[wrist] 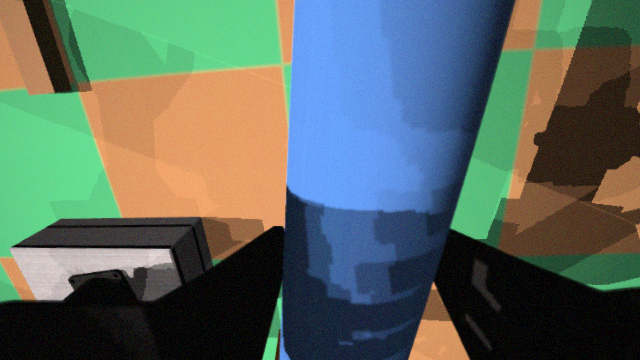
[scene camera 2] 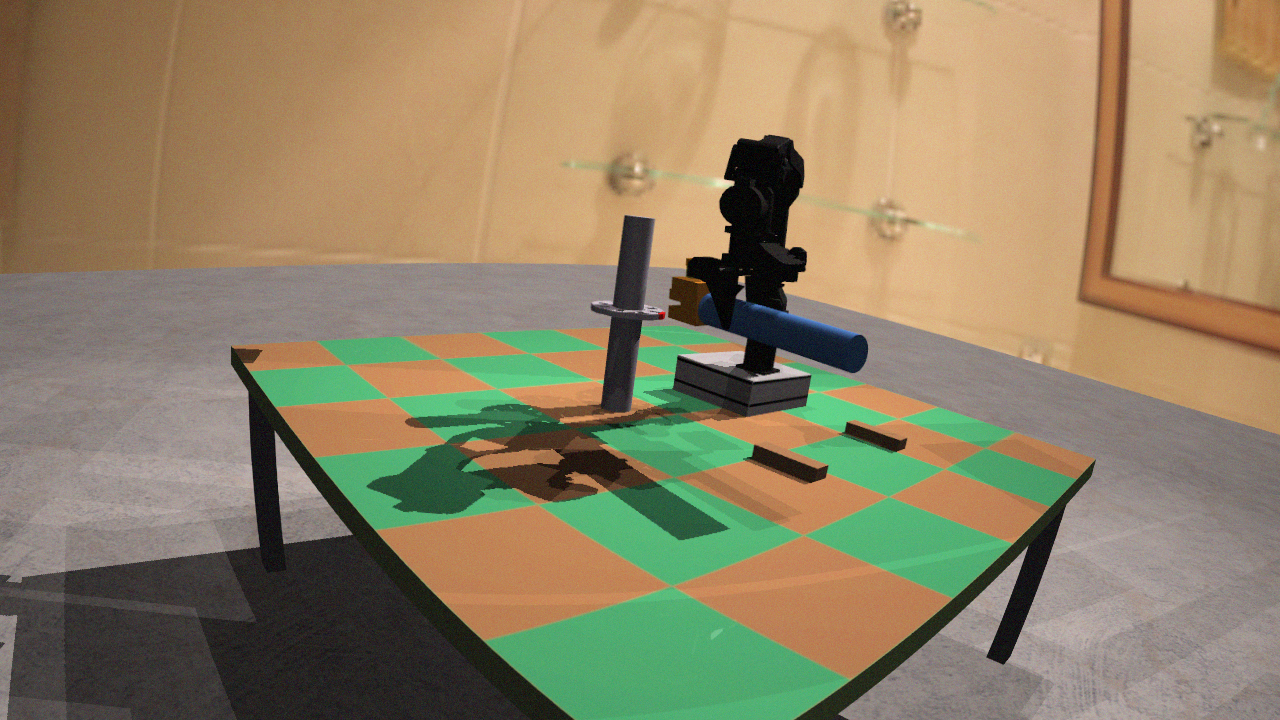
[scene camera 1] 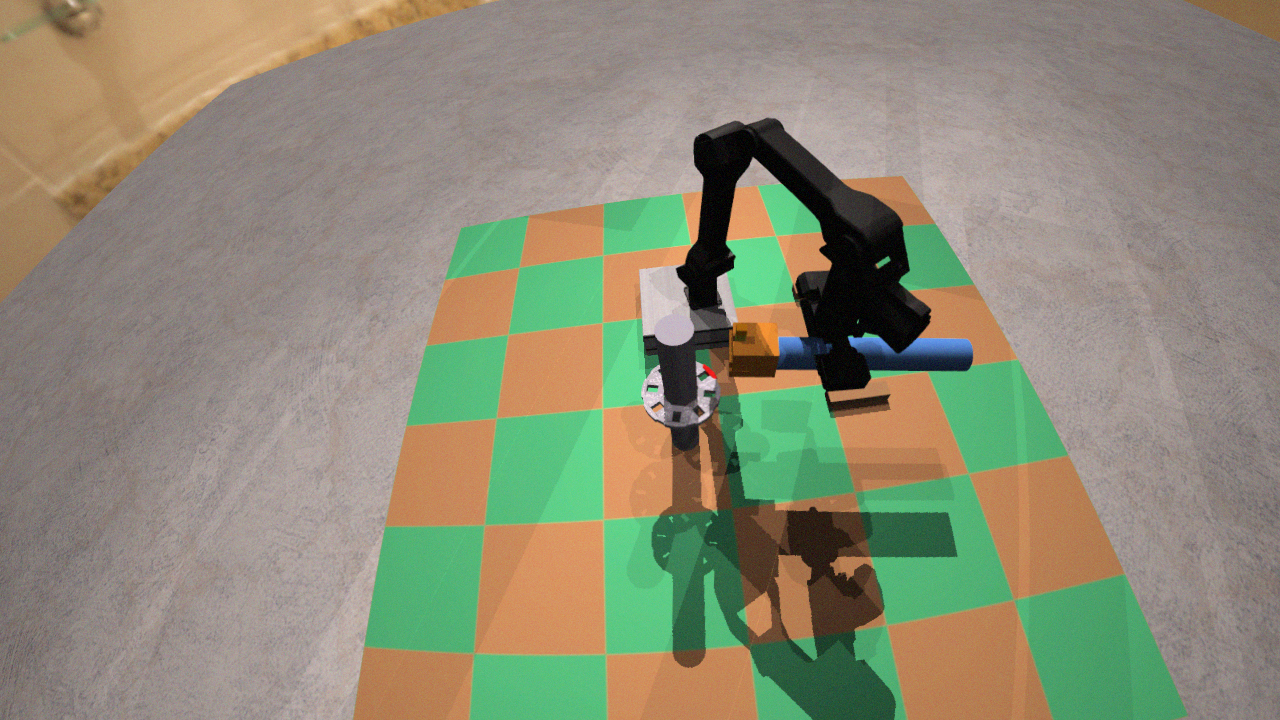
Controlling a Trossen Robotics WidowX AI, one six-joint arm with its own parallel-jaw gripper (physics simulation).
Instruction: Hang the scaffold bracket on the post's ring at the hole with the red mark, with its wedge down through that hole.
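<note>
The bracket is a blue tube (scene camera 1: 913,354) (scene camera 2: 805,336) (wrist: 380,125) with an orange head (scene camera 1: 754,349) (scene camera 2: 686,300) at one end. My gripper (scene camera 1: 827,351) (scene camera 2: 724,311) (wrist: 353,234) is shut on the tube and holds it above the table, head toward the post. The grey post (scene camera 1: 680,371) (scene camera 2: 632,259) stands upright and carries a pale ring (scene camera 1: 667,415) (scene camera 2: 601,308) with several holes. The red mark (scene camera 1: 708,370) (scene camera 2: 662,315) is on the ring's rim, on the side near the head. A gap separates head and ring. The wedge cannot be made out clearly.
The arm's grey base block (scene camera 1: 660,295) (scene camera 2: 742,386) (wrist: 45,265) stands behind the post. Two low brown blocks (scene camera 2: 787,462) (scene camera 2: 875,436) lie on the checkered table (scene camera 1: 541,582) (scene camera 2: 581,555); one also shows in scene camera 1 (scene camera 1: 857,400).
</note>
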